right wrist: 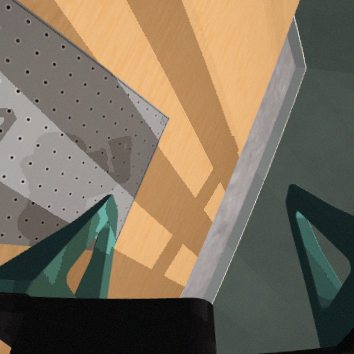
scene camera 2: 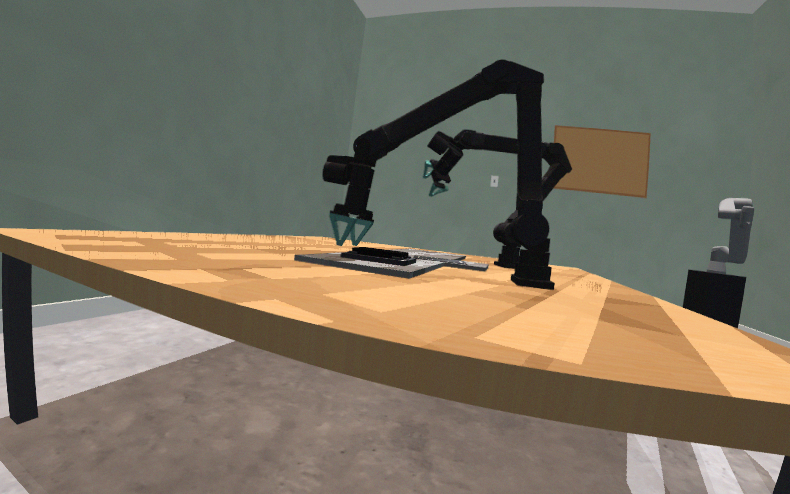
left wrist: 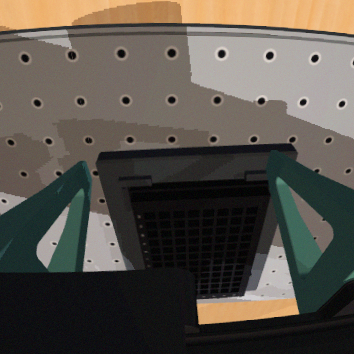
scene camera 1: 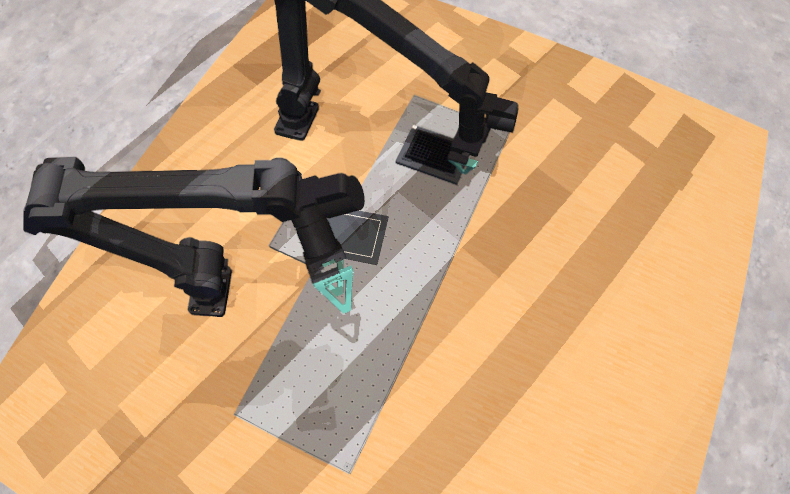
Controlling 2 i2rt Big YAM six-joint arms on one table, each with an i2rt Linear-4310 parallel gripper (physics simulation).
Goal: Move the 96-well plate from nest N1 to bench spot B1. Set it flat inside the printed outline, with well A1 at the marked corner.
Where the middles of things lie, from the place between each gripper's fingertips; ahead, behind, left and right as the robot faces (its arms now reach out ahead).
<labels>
Right now the black well plate [scene camera 1: 427, 149] is 9 cm behind my left hand, 1 cm to the right of it and 1 cm below it. Also, from my left hand: dark outlined rectangle [scene camera 1: 361, 234]: 28 cm to the right, 21 cm behind, 3 cm below.
I see my right gripper 100 mm past the dark outlined rectangle, 240 mm to the right of it and 260 mm above it. Also, from my right hand: black well plate (20 mm ahead, 520 mm to the left, 250 mm below).
</labels>
